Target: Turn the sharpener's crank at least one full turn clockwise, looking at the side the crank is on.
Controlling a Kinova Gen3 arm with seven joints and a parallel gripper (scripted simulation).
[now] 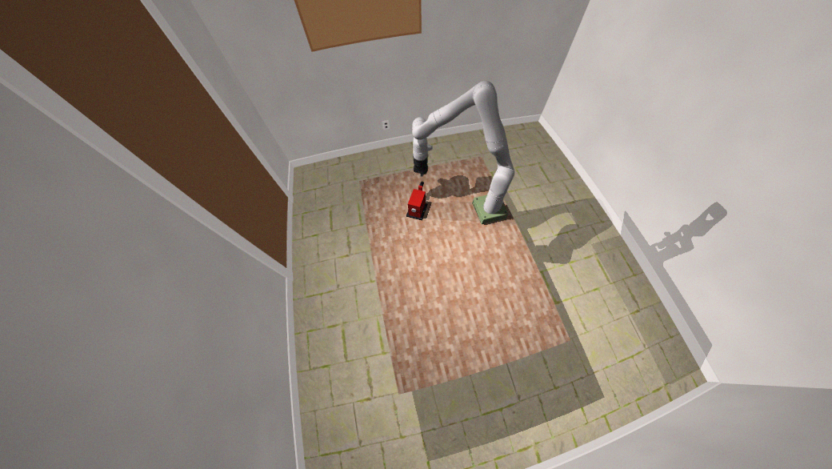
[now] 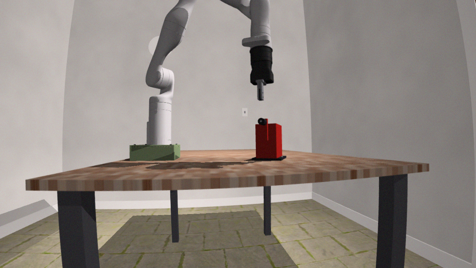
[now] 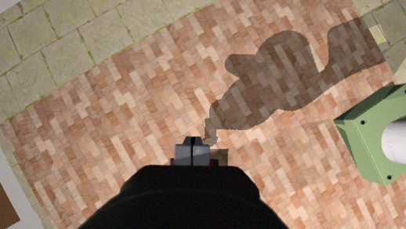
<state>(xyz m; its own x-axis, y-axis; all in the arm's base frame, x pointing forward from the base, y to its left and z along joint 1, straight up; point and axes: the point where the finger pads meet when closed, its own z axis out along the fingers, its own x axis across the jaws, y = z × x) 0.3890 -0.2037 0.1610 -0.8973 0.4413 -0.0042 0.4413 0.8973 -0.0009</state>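
My hand is 10 mm short of the dark handle, 10 mm to the right of it and 90 mm above it.
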